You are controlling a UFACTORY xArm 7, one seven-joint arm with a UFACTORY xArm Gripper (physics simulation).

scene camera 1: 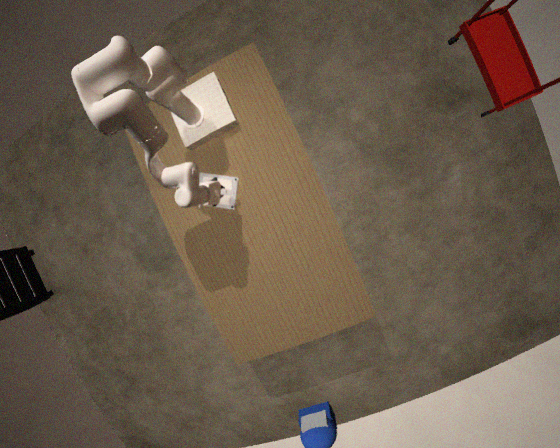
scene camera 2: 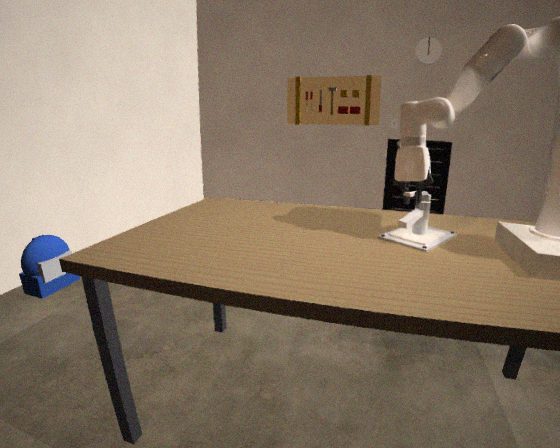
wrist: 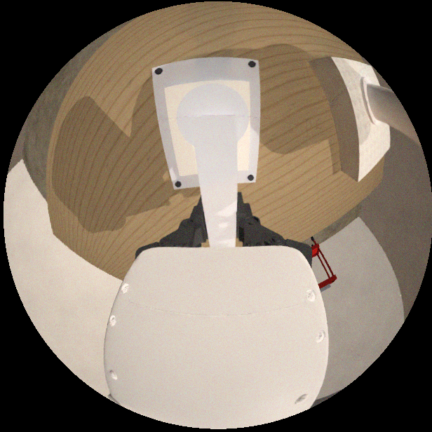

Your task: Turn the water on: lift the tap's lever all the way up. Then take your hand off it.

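Where they show: gripper, fingertip midpoint: (scene camera 1: 222,190) (scene camera 2: 412,204); arm's base at its link origin: (scene camera 1: 193,116) (scene camera 2: 551,235).
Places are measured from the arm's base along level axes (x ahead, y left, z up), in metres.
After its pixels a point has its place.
Observation:
The white tap (scene camera 2: 423,223) {x 0.377, y -0.025, z -0.009 m} (scene camera 1: 226,191) {x 0.439, y 0.059, z 0.098 m} stands upright on its pale square base plate (scene camera 2: 391,236) {x 0.475, y 0.014, z -0.053 m} (wrist: 206,66), with its spout low on one side. The tap's lever (wrist: 216,160) (scene camera 2: 409,194) {x 0.435, y 0.058, z 0.097 m} runs from the round cap toward my gripper's body in the wrist view. It looks roughly level in the second scene view; its exact angle is hard to tell. My gripper (wrist: 222,204) (scene camera 2: 419,201) {x 0.423, y 0.028, z 0.061 m} points down from above the tap and is shut on the lever, with a dark finger against each side. The lever's outer end is hidden under the gripper's body in the wrist view.
The wooden table (scene camera 1: 295,240) {x 0.780, y 0.262, z -0.064 m} (scene camera 2: 240,260) {x 0.850, y 0.341, z -0.064 m} bears the tap and the arm's white base block (scene camera 1: 220,95) {x -0.042, y 0.168, z -0.001 m} (scene camera 2: 520,250) {x 0.118, y 0.108, z -0.022 m} (wrist: 345,115). A red cart (scene camera 1: 505,60), a blue object (scene camera 1: 317,432) (scene camera 2: 45,255) and a black rack stand off the table.

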